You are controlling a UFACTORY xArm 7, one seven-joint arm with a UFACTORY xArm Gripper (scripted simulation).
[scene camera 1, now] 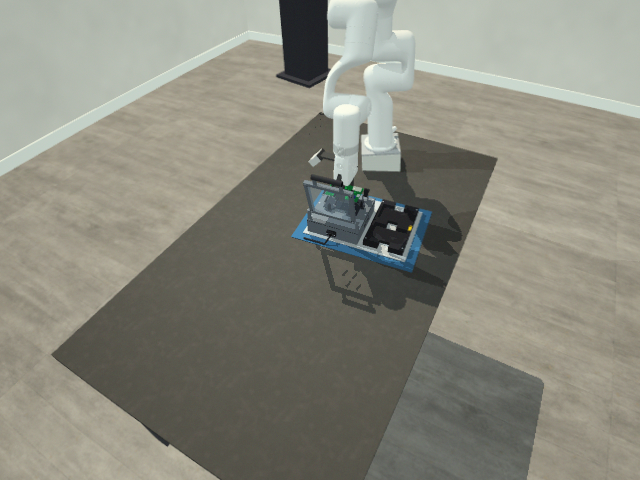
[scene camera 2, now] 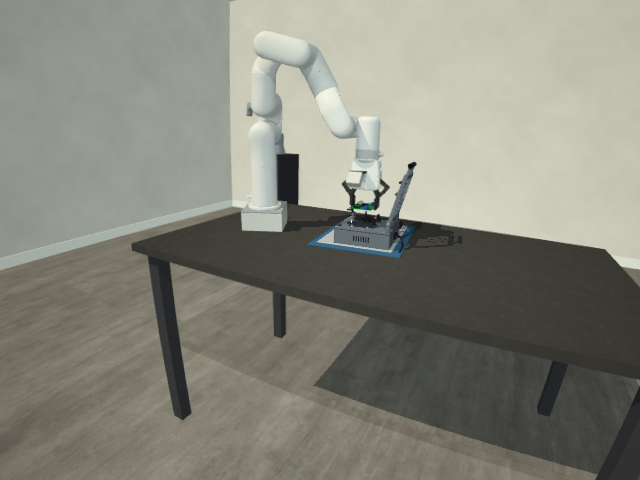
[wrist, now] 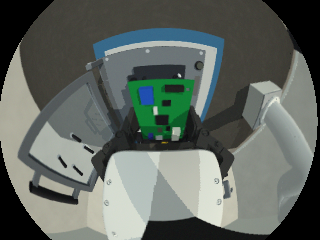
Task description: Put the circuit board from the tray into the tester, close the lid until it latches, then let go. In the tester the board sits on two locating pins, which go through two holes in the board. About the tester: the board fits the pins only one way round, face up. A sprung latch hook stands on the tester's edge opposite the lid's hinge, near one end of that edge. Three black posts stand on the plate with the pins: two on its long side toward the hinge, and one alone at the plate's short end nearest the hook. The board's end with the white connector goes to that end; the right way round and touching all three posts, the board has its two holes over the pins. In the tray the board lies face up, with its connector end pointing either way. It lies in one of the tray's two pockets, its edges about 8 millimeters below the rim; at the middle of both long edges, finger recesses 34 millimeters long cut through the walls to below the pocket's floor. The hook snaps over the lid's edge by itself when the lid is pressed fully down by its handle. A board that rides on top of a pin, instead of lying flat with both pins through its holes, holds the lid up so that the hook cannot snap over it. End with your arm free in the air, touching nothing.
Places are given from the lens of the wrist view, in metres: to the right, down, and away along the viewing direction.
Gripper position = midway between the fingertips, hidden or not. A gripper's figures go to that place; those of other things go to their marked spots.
my gripper (wrist: 162,113): 0.01, -0.01, 0.13
green circuit board (wrist: 161,105): 0.00, -0.02, 0.11
clear lid (wrist: 78,112): -0.11, -0.01, 0.10
The marked spots on the clear lid and the green circuit board are 0.12 m apart.
